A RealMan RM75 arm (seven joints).
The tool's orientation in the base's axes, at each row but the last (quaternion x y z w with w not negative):
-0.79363 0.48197 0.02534 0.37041
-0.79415 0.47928 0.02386 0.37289
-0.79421 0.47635 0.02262 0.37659
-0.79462 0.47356 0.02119 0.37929
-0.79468 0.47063 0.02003 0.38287
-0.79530 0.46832 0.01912 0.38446
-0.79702 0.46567 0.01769 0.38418
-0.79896 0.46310 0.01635 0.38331
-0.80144 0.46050 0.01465 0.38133
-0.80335 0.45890 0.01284 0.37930
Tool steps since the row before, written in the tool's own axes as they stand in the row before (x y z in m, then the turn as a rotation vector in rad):
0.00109 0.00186 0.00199 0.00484 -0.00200 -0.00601
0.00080 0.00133 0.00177 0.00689 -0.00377 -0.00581
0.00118 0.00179 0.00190 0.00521 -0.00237 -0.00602
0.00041 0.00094 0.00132 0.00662 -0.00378 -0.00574
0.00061 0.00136 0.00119 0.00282 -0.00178 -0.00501
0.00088 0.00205 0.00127 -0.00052 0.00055 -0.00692
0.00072 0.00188 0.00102 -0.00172 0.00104 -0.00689
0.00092 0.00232 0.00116 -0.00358 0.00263 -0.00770
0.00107 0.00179 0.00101 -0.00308 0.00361 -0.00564
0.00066 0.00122 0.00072 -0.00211 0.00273 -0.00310
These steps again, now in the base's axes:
-0.00025 -0.00008 -0.00292 0.00225 -0.00677 0.00356
-0.00004 0.00014 -0.00235 0.00480 -0.00771 0.00361
-0.00013 -0.00017 -0.00286 0.00273 -0.00696 0.00362
-0.00007 0.00027 -0.00165 0.00468 -0.00745 0.00368
-0.00031 -0.00006 -0.00188 0.00128 -0.00474 0.00348
-0.00065 -0.00039 -0.00245 -0.00299 -0.00412 0.00475
-0.00068 -0.00039 -0.00212 -0.00403 -0.00336 0.00490
-0.00084 -0.00058 -0.00256 -0.00655 -0.00296 0.00523
-0.00039 -0.00066 -0.00219 -0.00633 -0.00231 0.00299
-0.00029 -0.00039 -0.00149 -0.00428 -0.00119 0.00135

